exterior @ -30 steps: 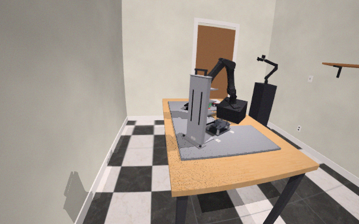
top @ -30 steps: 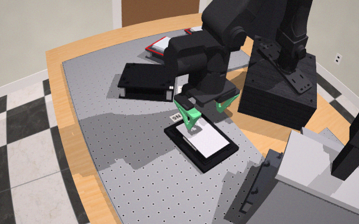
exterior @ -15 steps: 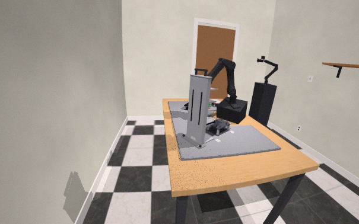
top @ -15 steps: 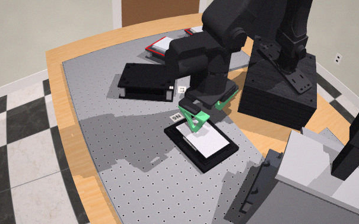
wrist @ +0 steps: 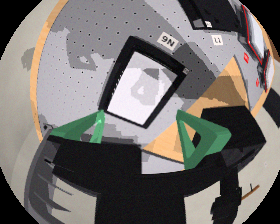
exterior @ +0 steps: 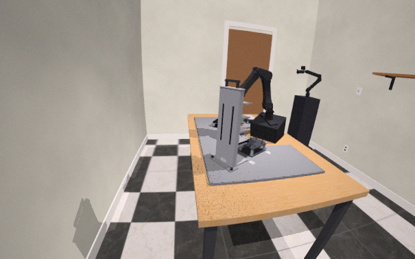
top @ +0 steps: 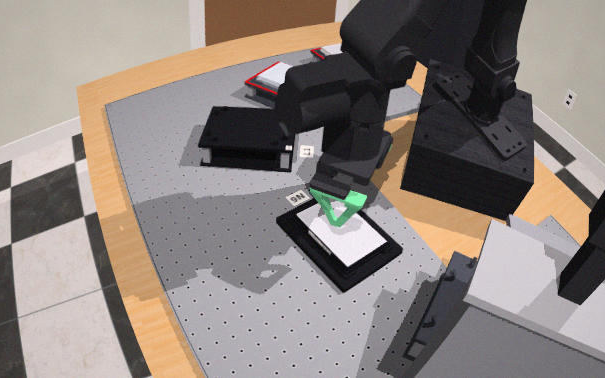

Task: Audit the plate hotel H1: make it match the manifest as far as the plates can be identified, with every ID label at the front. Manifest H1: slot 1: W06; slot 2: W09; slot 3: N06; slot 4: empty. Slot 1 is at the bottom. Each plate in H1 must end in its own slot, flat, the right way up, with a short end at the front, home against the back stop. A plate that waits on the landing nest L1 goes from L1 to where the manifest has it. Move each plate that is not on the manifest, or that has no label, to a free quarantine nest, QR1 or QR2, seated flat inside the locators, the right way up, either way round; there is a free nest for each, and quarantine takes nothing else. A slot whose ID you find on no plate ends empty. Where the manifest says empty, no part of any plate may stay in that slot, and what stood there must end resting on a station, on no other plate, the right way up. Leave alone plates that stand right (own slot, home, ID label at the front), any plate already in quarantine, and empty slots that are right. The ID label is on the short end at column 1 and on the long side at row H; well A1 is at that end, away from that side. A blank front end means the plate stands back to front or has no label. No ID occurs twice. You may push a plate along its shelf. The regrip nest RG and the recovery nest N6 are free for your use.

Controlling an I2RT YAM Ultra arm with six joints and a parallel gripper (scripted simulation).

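The flat black nest N6 lies 8 cm below my hand. The rest, counted from my hand: tag L1: 5 cm behind, 20 cm to the right, 9 cm below; black landing nest L1: 4 cm ahead, 26 cm to the right, 4 cm below; N6 tag: 2 cm ahead, 10 cm to the right, 9 cm below.
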